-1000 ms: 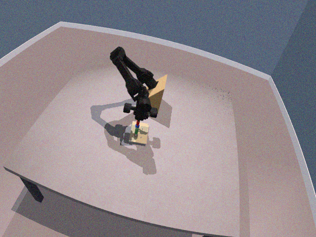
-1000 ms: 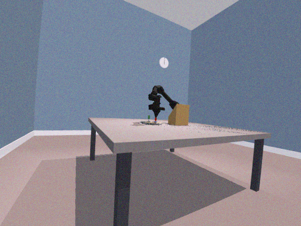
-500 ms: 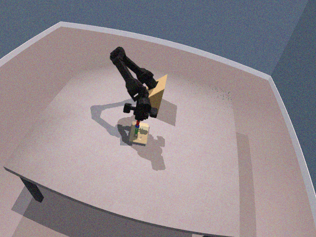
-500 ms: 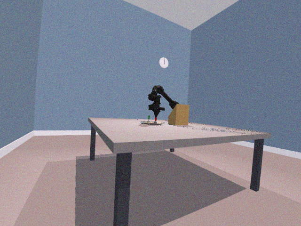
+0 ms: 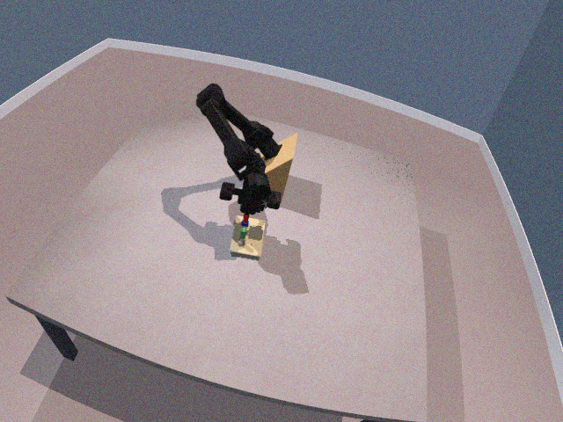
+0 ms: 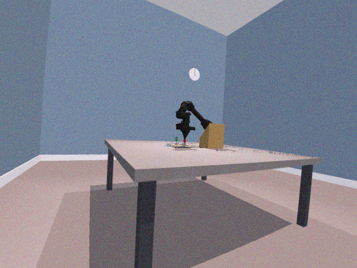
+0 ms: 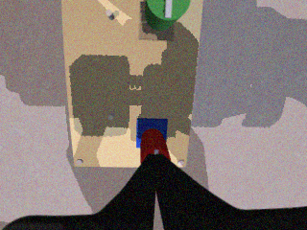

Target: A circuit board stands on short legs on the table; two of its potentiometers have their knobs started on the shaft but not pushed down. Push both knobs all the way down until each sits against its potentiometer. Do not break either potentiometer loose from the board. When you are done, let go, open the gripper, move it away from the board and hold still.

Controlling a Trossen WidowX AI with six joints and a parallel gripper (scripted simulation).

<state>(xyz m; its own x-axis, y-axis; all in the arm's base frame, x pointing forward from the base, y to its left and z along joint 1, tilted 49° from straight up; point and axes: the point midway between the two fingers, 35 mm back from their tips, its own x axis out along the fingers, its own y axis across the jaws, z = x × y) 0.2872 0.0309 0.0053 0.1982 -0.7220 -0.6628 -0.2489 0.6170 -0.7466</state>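
Right now the red knob is 1 cm below my gripper tip. From my gripper tip the other things lie so: green knob (8 cm ahead, 2 cm to the left).
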